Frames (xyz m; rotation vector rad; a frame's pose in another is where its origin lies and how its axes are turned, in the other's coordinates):
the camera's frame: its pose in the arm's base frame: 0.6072 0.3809 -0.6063 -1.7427 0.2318 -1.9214
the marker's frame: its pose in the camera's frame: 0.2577 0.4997 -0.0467 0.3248 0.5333 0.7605
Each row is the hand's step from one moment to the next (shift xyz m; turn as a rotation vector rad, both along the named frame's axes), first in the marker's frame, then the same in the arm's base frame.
Working: the marker's frame: its pose in the arm's base frame: 0.6887 -0.1772 -0.6208 -0.7359 0.6290 -1.6617

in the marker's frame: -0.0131 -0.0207 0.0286 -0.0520 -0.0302 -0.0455
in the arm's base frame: 0.0101 0.0164 0.0324 -0.0459 0.0580 -0.0148
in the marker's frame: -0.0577 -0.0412 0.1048 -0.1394 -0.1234 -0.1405
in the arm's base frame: 0.0608 0.0626 0.0916 -0.1643 0.1643 -0.0206
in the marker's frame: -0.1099 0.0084 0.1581 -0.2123 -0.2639 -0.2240
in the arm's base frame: 0.1405 0.1026 0.0829 -0.3065 0.2657 0.0182
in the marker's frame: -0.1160 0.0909 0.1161 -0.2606 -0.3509 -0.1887
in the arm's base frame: 0.1629 0.0929 -0.0066 -0.3288 0.3298 0.0991
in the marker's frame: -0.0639 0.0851 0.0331 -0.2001 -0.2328 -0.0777
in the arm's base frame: 0.0890 0.0448 -0.0499 -0.1784 0.2444 0.0933
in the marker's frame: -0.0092 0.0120 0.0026 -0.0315 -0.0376 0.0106
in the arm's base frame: 0.0110 0.0065 -0.0084 -0.0115 0.0382 0.0304
